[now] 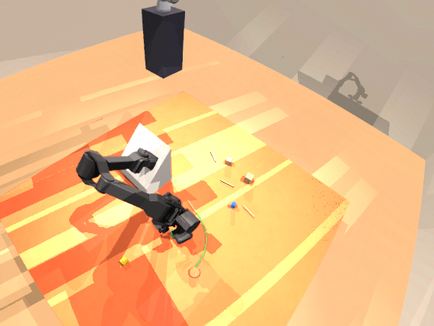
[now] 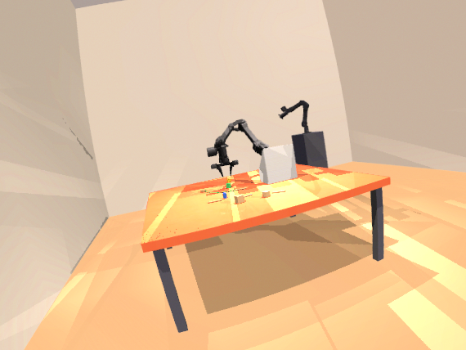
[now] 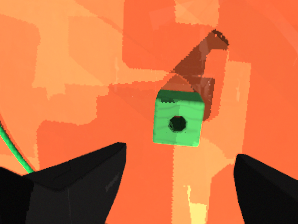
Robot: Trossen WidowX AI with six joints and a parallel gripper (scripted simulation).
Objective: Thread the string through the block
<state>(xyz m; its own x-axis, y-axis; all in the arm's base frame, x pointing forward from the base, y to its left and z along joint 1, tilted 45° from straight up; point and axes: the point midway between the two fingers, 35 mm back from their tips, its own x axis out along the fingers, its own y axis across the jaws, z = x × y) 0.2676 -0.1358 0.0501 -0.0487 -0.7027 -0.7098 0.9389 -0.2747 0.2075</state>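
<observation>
Right now the green block is 6 cm below my gripper tip. From my gripper tip the other things lie so: yellow cube: 22 cm to the right, 7 cm behind, 6 cm below; thin wooden stick: 15 cm to the left, 7 cm below, 2 cm behind; round wooden button: 17 cm ahead, 7 cm to the right, 7 cm below.
</observation>
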